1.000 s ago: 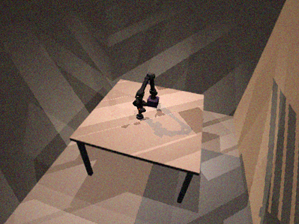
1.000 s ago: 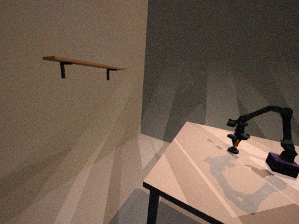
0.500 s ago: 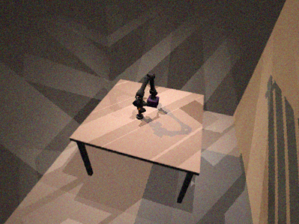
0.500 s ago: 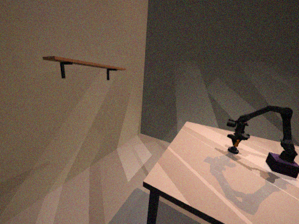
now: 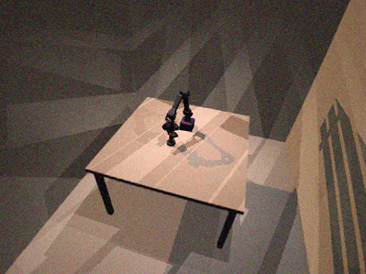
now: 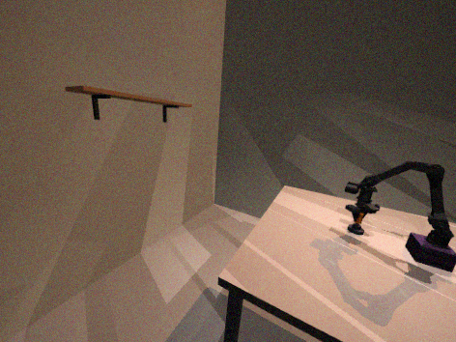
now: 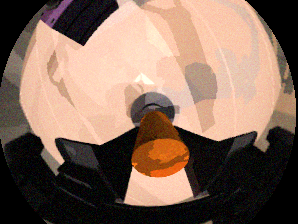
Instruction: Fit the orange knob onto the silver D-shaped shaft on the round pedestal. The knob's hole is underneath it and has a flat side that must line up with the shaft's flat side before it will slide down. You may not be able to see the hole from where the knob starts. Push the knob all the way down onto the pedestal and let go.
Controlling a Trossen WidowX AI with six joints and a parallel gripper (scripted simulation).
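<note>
The round dark pedestal lies 4 cm below my gripper tip. From my gripper tip the other things lie so: orange knob: 3 cm above.
</note>
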